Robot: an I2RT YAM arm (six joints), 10 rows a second.
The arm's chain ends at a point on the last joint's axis. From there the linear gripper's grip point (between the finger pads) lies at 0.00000 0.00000 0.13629 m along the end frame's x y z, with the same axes.
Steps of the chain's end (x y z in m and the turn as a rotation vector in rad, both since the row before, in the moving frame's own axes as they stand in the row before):
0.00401 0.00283 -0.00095 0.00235 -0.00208 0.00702
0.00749 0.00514 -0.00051 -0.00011 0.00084 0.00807
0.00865 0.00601 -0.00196 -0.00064 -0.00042 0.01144
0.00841 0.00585 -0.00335 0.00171 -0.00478 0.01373
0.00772 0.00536 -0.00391 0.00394 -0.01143 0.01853
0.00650 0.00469 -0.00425 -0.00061 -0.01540 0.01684
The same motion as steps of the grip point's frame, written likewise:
0.00373 0.00251 -0.00095 0.00235 -0.00208 0.00702
0.00760 0.00516 -0.00051 -0.00011 0.00084 0.00807
0.00859 0.00610 -0.00196 -0.00064 -0.00042 0.01144
0.00776 0.00561 -0.00335 0.00171 -0.00478 0.01373
0.00617 0.00481 -0.00392 0.00394 -0.01143 0.01853
0.00440 0.00476 -0.00427 -0.00061 -0.01540 0.01684

